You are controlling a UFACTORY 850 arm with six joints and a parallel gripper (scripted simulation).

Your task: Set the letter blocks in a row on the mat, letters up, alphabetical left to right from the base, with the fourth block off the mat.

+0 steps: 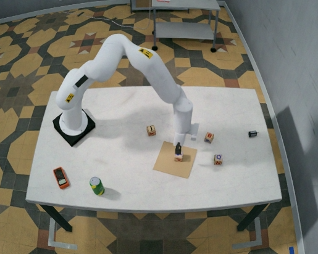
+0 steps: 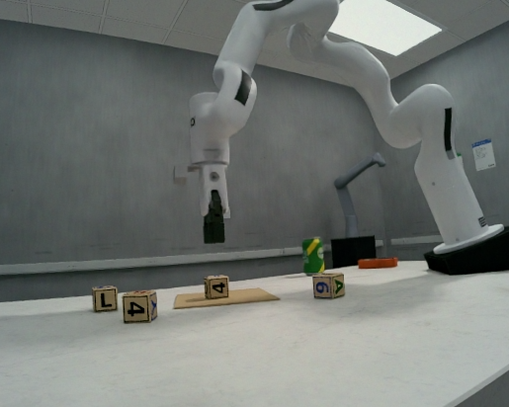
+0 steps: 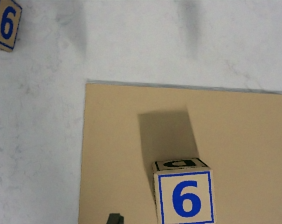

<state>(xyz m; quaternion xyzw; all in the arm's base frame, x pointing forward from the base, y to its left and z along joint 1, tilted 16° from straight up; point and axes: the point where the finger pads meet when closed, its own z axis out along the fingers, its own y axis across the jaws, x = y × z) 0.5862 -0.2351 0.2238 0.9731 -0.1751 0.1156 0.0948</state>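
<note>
Now: the tan mat 20 mm behind my hand, 10 mm to the right of it and 130 mm below it. Round my hand: Q block (220 mm ahead, 50 mm to the right, 110 mm below); green can (460 mm behind, 170 mm to the right, 70 mm below); J block (130 mm behind, 200 mm to the left, 110 mm below).
</note>
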